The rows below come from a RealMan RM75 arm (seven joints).
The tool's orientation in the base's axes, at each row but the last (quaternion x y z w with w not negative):
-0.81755 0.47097 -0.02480 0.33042
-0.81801 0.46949 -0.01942 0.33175
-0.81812 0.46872 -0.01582 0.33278
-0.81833 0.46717 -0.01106 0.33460
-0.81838 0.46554 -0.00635 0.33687
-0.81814 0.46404 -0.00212 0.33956
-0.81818 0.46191 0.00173 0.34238
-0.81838 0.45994 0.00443 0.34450
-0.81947 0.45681 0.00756 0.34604
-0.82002 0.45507 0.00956 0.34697
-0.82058 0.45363 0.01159 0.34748
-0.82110 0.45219 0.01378 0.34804
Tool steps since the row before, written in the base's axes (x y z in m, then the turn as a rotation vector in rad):
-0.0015 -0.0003 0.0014 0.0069 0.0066 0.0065
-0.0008 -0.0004 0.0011 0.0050 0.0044 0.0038
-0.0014 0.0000 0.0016 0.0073 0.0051 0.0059
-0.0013 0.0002 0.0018 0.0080 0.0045 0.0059
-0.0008 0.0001 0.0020 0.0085 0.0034 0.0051
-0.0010 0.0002 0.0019 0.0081 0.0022 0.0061
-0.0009 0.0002 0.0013 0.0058 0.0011 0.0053
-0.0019 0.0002 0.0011 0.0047 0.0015 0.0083
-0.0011 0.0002 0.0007 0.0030 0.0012 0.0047
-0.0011 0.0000 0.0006 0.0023 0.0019 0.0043
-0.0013 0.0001 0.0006 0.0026 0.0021 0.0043
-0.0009 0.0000 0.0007 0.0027 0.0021 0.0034
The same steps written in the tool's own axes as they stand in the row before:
-0.0010 0.0004 -0.0018 -0.0031 -0.0111 0.0008
-0.0004 0.0001 -0.0013 -0.0017 -0.0074 0.0011
-0.0012 0.0002 -0.0017 -0.0016 -0.0106 0.0006
-0.0014 -0.0001 -0.0017 -0.0007 -0.0109 0.0005
-0.0011 -0.0005 -0.0018 0.0007 -0.0104 0.0007
-0.0013 -0.0004 -0.0017 0.0010 -0.0103 -0.0009
-0.0011 -0.0001 -0.0012 0.0008 -0.0077 -0.0016
-0.0016 0.0008 -0.0013 -0.0011 -0.0087 -0.0040
-0.0010 0.0004 -0.0008 -0.0007 -0.0053 -0.0020
-0.0008 0.0005 -0.0008 -0.0015 -0.0048 -0.0015
-0.0010 0.0006 -0.0008 -0.0015 -0.0051 -0.0013
-0.0008 0.0003 -0.0008 -0.0011 -0.0047 -0.0006

